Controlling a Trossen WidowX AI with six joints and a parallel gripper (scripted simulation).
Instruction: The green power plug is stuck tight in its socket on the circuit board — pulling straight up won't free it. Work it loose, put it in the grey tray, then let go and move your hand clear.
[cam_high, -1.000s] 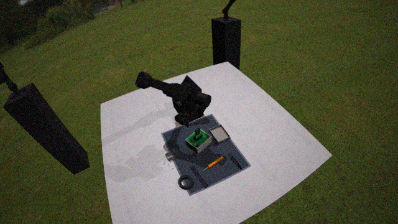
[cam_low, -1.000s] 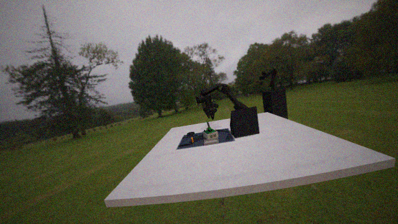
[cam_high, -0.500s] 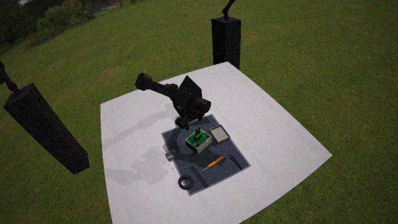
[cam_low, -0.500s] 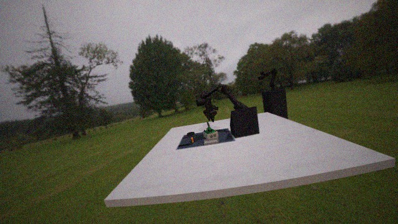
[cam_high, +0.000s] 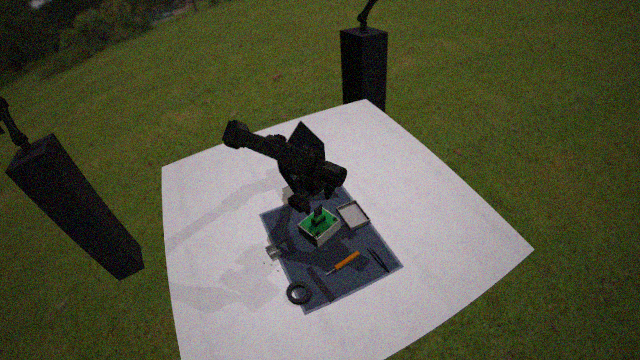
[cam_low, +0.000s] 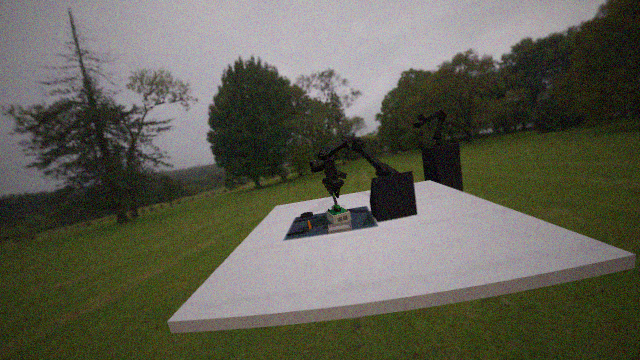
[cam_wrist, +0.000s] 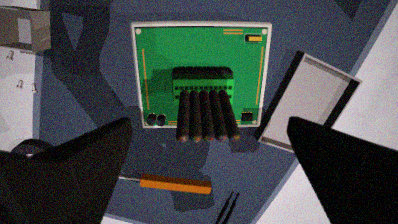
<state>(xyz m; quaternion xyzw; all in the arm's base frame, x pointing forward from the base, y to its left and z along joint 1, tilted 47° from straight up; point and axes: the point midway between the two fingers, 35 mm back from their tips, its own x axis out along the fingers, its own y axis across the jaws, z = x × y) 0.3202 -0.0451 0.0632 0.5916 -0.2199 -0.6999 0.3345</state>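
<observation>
My gripper tip is 5 cm above the green power plug. The rest, counted from my gripper tip: grey tray (14 cm to the left, 13 cm below, 2 cm ahead); dark bar (19 cm ahead, 13 cm below, 12 cm to the right); dark blue mat (13 cm below, 5 cm ahead, 1 cm to the right).
</observation>
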